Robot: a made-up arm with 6 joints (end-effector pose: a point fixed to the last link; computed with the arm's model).
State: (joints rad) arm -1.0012 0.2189 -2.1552 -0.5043 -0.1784 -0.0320
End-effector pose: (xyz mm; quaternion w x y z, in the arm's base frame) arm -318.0 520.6 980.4 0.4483 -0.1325 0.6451 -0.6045
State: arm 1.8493 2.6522 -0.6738 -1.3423 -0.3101 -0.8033
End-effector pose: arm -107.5 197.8 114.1 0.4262 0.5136 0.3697 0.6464
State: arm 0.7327 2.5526 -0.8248 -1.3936 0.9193 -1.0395
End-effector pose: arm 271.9 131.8 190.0 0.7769 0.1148 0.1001 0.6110
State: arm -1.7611 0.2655 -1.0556 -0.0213 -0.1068 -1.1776
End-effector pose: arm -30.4 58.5 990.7 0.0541 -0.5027 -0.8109 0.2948
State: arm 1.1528 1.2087 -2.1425 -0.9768 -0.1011 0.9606
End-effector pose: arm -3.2 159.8 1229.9 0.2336 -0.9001 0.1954 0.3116
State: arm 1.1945 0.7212 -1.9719 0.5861 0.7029 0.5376
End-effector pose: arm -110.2 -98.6 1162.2 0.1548 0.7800 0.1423 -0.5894
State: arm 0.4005 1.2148 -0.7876 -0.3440 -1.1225 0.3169
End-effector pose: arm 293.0 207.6 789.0 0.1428 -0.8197 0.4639 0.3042
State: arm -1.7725 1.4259 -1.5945 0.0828 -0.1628 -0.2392
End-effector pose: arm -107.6 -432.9 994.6 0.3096 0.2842 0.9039 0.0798
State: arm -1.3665 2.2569 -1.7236 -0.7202 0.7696 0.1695
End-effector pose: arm 72.5 -632.3 474.1 0.1339 -0.4593 -0.6356 -0.6059
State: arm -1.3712 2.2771 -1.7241 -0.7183 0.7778 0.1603
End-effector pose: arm 68.8 -632.2 461.3 0.1428 -0.4615 -0.6254 -0.6128
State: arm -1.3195 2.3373 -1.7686 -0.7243 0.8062 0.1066
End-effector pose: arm 100.3 -634.5 440.4 0.1943 -0.4464 -0.6235 -0.6118
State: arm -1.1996 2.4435 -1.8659 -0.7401 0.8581 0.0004
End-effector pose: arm 175.4 -631.8 409.6 0.2944 -0.4086 -0.6282 -0.5930
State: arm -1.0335 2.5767 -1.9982 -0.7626 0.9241 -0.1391
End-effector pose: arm 279.9 -609.7 372.9 0.4198 -0.3532 -0.6313 -0.5482
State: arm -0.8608 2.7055 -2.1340 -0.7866 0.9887 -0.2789
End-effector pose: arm 384.3 -564.6 338.6 0.5351 -0.2944 -0.6275 -0.4829
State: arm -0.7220 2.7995 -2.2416 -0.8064 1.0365 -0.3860
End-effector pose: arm 462.4 -513.6 315.9 0.6140 -0.2478 -0.6214 -0.4189
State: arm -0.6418 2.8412 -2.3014 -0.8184 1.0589 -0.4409
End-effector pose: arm 505.5 -479.2 310.4 0.6494 -0.2218 -0.6215 -0.3779
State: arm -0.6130 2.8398 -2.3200 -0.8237 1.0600 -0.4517
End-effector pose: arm 522.5 -466.9 318.6 0.6533 -0.2130 -0.6300 -0.3620
